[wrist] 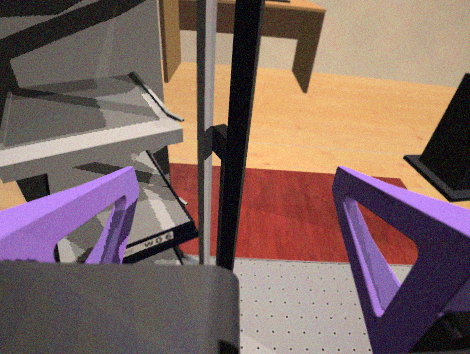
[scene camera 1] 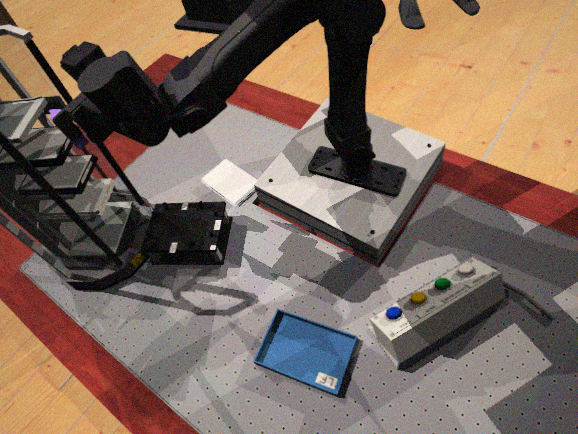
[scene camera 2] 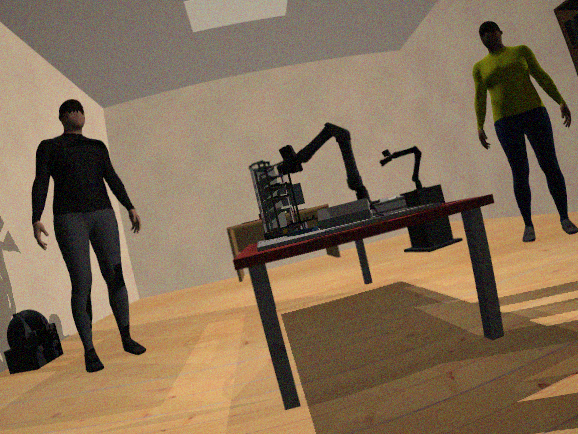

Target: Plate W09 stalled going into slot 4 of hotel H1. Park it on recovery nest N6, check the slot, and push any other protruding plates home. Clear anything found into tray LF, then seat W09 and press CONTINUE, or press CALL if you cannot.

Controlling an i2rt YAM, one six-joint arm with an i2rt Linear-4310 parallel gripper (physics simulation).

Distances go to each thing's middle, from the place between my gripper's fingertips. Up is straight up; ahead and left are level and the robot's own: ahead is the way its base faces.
Right now the slotted rack (scene camera 1: 90,253) is 90 mm ahead of my hand, 100 mm to the right of it and 130 mm below it. Also, from my hand: plate (scene camera 1: 234,185) 150 mm behind, 100 mm to the left, 360 mm below; then blue tray (scene camera 1: 317,355) 140 mm ahead, 430 mm to the left, 360 mm below.
